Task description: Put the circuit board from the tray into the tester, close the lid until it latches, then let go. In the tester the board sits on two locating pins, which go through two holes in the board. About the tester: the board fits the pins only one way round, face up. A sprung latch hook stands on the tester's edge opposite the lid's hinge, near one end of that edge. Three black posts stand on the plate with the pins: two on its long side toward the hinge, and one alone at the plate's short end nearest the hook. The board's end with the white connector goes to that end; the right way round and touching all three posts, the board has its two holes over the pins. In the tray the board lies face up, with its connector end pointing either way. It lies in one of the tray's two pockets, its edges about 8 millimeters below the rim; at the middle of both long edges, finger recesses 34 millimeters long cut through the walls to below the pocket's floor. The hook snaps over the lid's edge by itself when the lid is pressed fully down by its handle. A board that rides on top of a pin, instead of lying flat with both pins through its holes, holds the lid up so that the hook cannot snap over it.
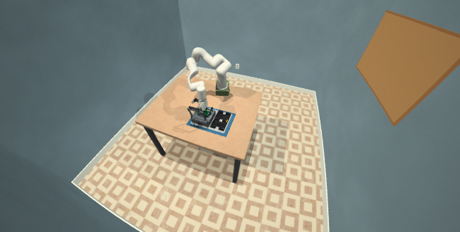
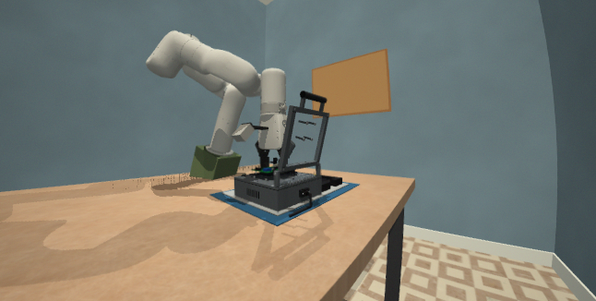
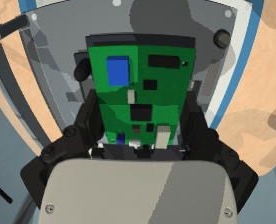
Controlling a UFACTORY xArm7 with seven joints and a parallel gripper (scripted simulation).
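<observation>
My gripper is now right at the green circuit board. Round my hand: clear lid 12 cm ahead, 2 cm to the left, 10 cm above; then grey tester 3 cm ahead, 4 cm to the left, 3 cm above.
</observation>
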